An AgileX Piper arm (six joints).
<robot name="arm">
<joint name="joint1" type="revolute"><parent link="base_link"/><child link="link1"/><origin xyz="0 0 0.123" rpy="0 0 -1.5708"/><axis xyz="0 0 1"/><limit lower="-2.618" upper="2.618"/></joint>
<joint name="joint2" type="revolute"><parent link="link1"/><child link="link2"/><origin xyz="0 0 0" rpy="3.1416 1.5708 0"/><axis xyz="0 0 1"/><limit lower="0" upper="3.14"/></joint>
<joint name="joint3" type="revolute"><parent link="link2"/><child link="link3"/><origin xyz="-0.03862 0.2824 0" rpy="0 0 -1.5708"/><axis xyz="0 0 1"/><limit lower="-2.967" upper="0"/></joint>
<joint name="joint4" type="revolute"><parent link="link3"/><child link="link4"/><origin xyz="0.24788 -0.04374 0" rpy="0.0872 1.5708 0"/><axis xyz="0 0 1"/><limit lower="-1.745" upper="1.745"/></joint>
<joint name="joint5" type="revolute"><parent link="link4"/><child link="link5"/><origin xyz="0 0 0" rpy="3.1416 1.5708 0"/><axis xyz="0 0 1"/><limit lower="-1.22" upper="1.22"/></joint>
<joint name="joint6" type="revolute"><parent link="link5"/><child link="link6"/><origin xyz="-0.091 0 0" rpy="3.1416 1.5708 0"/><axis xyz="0 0 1"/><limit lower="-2.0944" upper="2.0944"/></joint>
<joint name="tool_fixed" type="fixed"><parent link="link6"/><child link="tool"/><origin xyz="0 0 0" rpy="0 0 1.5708"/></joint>
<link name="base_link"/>
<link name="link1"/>
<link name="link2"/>
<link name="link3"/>
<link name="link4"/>
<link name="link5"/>
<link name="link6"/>
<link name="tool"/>
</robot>
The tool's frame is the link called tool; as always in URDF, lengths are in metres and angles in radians.
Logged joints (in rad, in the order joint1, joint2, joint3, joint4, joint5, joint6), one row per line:
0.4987, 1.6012, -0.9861, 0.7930, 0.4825, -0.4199
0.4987, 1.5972, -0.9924, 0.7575, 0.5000, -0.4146
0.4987, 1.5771, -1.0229, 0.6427, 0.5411, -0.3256
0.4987, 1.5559, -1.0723, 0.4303, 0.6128, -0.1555
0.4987, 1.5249, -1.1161, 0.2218, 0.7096, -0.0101
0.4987, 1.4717, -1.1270, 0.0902, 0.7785, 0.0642
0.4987, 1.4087, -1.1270, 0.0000, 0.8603, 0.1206
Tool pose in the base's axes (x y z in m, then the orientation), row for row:
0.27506, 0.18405, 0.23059, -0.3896, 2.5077, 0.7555
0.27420, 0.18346, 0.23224, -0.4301, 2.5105, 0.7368
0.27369, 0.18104, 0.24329, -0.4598, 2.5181, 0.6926
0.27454, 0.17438, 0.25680, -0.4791, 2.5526, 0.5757
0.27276, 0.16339, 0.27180, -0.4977, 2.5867, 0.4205
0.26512, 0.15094, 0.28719, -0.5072, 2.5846, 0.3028
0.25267, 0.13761, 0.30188, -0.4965, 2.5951, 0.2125
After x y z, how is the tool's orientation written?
As a rotation vector, in radians.
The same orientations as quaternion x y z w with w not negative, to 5 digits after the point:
-0.14268, 0.91836, 0.27668, 0.24437
-0.15736, 0.91854, 0.26958, 0.24260
-0.16822, 0.92125, 0.25339, 0.24247
-0.17491, 0.93189, 0.21017, 0.23837
-0.18136, 0.94259, 0.15323, 0.23483
-0.18559, 0.94571, 0.11080, 0.24273
-0.18170, 0.94968, 0.07776, 0.24299

